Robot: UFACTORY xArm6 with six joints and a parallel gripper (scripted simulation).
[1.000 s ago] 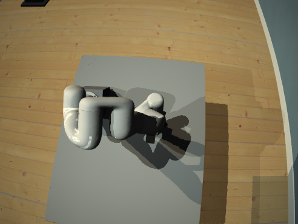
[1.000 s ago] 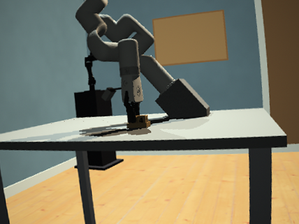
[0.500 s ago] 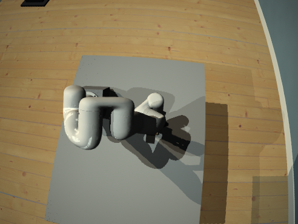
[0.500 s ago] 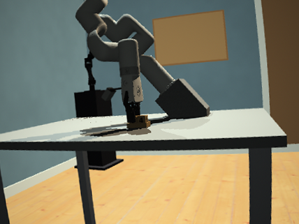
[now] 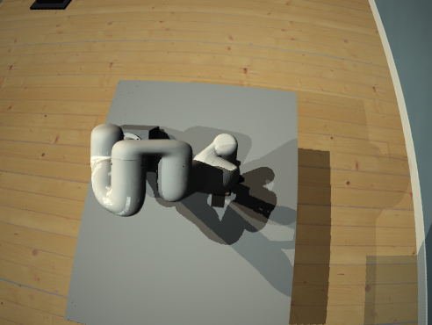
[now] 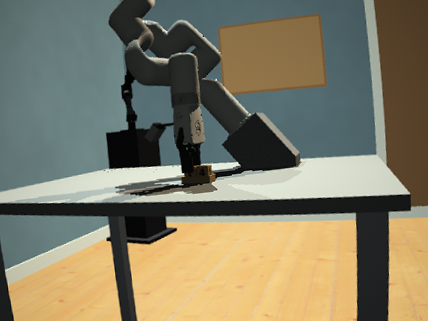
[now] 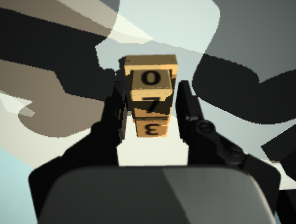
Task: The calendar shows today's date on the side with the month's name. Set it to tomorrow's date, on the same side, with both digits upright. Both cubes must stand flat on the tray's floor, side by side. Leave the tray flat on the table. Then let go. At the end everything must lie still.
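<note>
Now: hand 2 cm above the wooden number cube. Round my hand: wooden calendar tray 2 cm to the left, 4 cm below.
</note>
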